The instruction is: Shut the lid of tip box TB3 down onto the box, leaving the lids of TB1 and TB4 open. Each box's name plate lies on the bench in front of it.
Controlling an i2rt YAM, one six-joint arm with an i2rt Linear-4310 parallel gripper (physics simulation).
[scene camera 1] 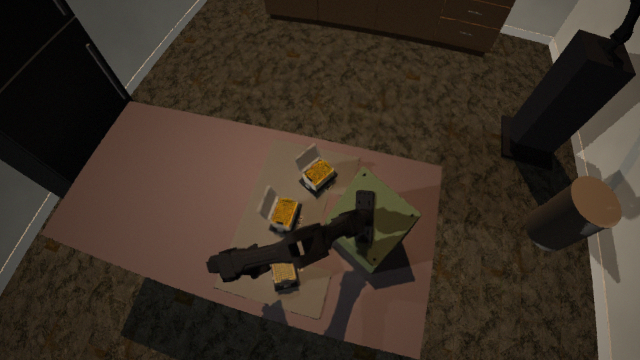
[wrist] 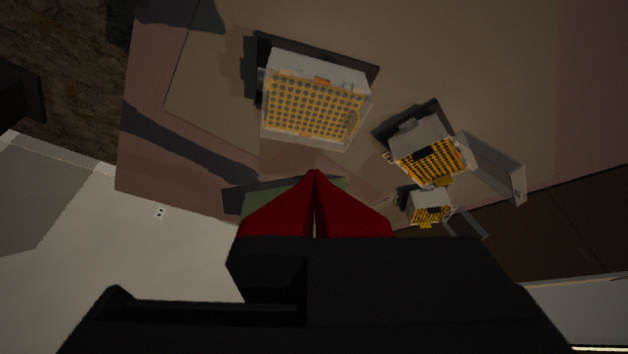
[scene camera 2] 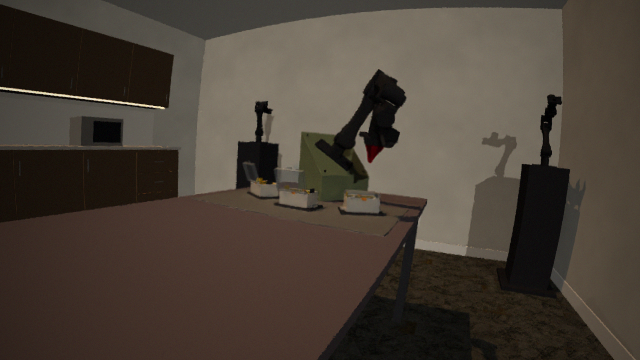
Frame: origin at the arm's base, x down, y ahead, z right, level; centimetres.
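Seen in the pictures: gripper, between the fingertips: [wrist: 314,177] [scene camera 2: 369,162]; arm's base, origin of its link: [scene camera 1: 364,216] [scene camera 2: 333,155].
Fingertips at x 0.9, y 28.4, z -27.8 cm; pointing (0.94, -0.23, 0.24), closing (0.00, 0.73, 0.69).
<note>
Offsets run from my fingertips to a thing's top centre. "spot": to the spot under its first point. Level surfaces: height alone.
The nearest tip box {dy -4.2, dx +11.1, dz +3.7 cm} [scene camera 1: 284,275] [scene camera 2: 361,204] [wrist: 315,105], by its place the TB3 box, has its clear lid down over its yellow rack; its name plate cannot be read. The middle box, TB4 {dy +3.5, dx +12.3, dz +25.4 cm} [scene camera 1: 284,212] [scene camera 2: 298,199] [wrist: 419,136], has its lid {spot: dy +11.8, dx +9.1, dz +26.2 cm} [scene camera 1: 268,201] [scene camera 2: 290,175] [wrist: 490,162] standing open. The far box {dy -4.1, dx +12.3, dz +48.0 cm} [scene camera 1: 318,174] [scene camera 2: 264,189] [wrist: 428,199], by elimination TB1, also has its lid [scene camera 1: 307,158] [scene camera 2: 250,171] [wrist: 466,223] open. My gripper [scene camera 2: 370,160] [wrist: 314,177] is shut and empty, raised above and apart from the nearest box. The arm hides its fingertips in scene camera 1.
The green angled base [scene camera 1: 392,215] [scene camera 2: 312,162] carries my arm beside the boxes. The boxes stand on a tan mat {dx +18.9 cm} [scene camera 1: 312,300] [scene camera 2: 350,225] on the pink bench {dx +19.2 cm} [scene camera 1: 165,185] [scene camera 2: 165,280]. A small name plate {spot: dy -2.3, dx +18.7, dz +25.0 cm} [wrist: 387,157] lies in front of the middle box.
</note>
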